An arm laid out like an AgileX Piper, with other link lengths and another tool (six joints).
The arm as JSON. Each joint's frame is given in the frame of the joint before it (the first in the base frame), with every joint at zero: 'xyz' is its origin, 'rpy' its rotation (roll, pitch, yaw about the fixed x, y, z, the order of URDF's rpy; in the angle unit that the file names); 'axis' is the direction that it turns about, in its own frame. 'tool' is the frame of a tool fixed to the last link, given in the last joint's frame.
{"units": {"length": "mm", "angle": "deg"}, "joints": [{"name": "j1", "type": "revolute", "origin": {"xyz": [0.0, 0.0, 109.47], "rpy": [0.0, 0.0, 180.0]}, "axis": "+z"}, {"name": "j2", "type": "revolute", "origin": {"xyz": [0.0, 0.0, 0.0], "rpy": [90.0, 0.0, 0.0]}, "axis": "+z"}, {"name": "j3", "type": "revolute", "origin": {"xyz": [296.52, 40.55, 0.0], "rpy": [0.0, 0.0, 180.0]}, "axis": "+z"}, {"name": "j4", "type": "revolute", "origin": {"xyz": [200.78, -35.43, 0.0], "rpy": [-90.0, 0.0, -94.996]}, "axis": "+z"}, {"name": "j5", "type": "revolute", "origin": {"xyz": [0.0, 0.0, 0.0], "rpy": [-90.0, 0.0, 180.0]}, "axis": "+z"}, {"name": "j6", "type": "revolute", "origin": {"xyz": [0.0, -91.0, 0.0], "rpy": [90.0, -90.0, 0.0]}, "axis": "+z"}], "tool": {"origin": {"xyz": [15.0, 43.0, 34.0], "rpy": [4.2, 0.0, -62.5]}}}
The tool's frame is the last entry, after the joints.
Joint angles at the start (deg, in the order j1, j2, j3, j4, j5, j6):
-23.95 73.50 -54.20 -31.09 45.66 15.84
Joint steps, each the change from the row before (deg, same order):
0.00 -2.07 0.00 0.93 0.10 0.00
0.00 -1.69 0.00 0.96 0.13 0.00
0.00 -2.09 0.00 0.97 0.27 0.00
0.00 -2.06 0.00 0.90 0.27 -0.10
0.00 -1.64 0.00 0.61 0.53 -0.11
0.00 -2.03 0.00 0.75 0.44 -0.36
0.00 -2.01 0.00 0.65 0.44 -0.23
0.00 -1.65 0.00 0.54 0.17 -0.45
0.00 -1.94 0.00 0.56 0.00 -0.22
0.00 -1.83 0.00 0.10 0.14 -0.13
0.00 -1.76 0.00 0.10 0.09 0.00
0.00 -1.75 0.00 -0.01 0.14 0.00
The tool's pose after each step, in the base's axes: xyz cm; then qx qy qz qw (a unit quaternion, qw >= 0). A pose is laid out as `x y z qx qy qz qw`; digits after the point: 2 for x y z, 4 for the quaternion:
21.99 -12.69 30.23 0.4225 0.8337 -0.2118 0.2857
21.46 -12.38 30.90 0.4282 0.8285 -0.2042 0.2977
20.77 -12.00 31.70 0.4342 0.8221 -0.1964 0.3117
20.07 -11.62 32.45 0.4387 0.8160 -0.1892 0.3254
19.44 -11.32 32.98 0.4424 0.8116 -0.1850 0.3338
18.69 -10.93 33.63 0.4444 0.8066 -0.1799 0.3457
17.92 -10.54 34.26 0.4467 0.8012 -0.1750 0.3575
17.31 -10.19 34.77 0.4460 0.7974 -0.1714 0.3685
16.59 -9.79 35.40 0.4464 0.7913 -0.1663 0.3832
15.86 -9.46 35.96 0.4461 0.7853 -0.1648 0.3964
15.15 -9.14 36.49 0.4465 0.7788 -0.1628 0.4094
14.41 -8.83 36.99 0.4466 0.7723 -0.1617 0.4219

